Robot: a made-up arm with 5 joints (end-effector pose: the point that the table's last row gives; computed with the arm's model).
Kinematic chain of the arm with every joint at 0, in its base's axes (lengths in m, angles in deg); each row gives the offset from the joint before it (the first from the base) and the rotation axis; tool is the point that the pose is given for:
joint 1: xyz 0 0 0.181 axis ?
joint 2: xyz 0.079 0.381 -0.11 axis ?
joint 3: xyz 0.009 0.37 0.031 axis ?
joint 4: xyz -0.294 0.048 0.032 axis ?
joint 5: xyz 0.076 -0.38 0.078 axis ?
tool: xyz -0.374 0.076 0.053
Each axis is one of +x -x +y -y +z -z.
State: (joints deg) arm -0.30 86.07 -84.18 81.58 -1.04
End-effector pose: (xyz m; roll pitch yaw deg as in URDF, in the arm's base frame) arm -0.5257 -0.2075 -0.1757 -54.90 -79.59 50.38
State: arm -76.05 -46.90 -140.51 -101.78 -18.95
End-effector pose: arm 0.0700 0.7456 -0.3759 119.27 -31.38 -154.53
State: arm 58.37 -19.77 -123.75 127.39 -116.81
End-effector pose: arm 0.2998 0.6119 -0.3071 -23.84 0.74 141.62
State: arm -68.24 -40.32 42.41 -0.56 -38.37
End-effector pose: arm -0.2594 0.8484 0.3846 -53.75 45.23 -65.64
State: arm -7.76 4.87 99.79 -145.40 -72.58
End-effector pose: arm 0.1917 0.6865 0.1965 -176.49 -41.61 -167.17
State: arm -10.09 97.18 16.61 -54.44 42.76
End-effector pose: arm 0.1703 0.2263 0.1483 57.95 -22.16 148.81
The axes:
joint 1: -y
joint 2: +z
joint 3: +x
joint 4: -z
joint 5: +x

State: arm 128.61 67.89 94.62 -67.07 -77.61
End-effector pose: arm 0.5161 0.4077 0.2232 -110.04 23.86 158.64
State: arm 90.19 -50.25 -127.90 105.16 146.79
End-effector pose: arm 0.5080 1.0013 -0.0297 -162.65 -16.62 142.73
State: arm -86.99 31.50 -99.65 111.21 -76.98
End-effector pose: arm -0.5447 0.4299 0.6521 -132.76 -25.97 -3.56
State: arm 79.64 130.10 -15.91 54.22 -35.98
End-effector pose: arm 0.0315 -0.4815 0.3071 -127.96 -14.87 100.68
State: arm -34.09 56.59 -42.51 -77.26 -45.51
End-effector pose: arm 0.0011 0.4374 0.4176 -30.20 16.11 142.86
